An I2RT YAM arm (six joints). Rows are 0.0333 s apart.
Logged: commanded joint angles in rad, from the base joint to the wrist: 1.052, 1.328, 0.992, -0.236, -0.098, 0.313; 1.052, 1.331, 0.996, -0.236, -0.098, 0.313; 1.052, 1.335, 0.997, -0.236, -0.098, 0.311; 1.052, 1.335, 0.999, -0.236, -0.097, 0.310; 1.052, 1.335, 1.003, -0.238, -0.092, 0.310; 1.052, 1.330, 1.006, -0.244, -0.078, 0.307; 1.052, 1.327, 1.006, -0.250, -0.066, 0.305; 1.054, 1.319, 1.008, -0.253, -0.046, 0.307; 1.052, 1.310, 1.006, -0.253, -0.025, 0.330; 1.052, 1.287, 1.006, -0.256, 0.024, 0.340; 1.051, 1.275, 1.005, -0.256, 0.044, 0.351; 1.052, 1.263, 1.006, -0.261, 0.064, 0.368; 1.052, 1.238, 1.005, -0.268, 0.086, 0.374
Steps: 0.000, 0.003, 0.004, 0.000, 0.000, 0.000; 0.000, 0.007, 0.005, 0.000, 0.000, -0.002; 0.000, 0.007, 0.007, 0.000, 0.001, -0.003; 0.000, 0.007, 0.011, -0.002, 0.006, -0.003; 0.000, 0.002, 0.014, -0.008, 0.020, -0.006; 0.000, -0.001, 0.014, -0.014, 0.032, -0.008; 0.002, -0.009, 0.016, -0.017, 0.052, -0.006; 0.000, -0.018, 0.014, -0.017, 0.073, 0.017; 0.000, -0.041, 0.014, -0.020, 0.122, 0.027; -0.001, -0.053, 0.013, -0.020, 0.142, 0.038; 0.000, -0.065, 0.014, -0.025, 0.162, 0.055; 0.000, -0.090, 0.013, -0.032, 0.184, 0.061
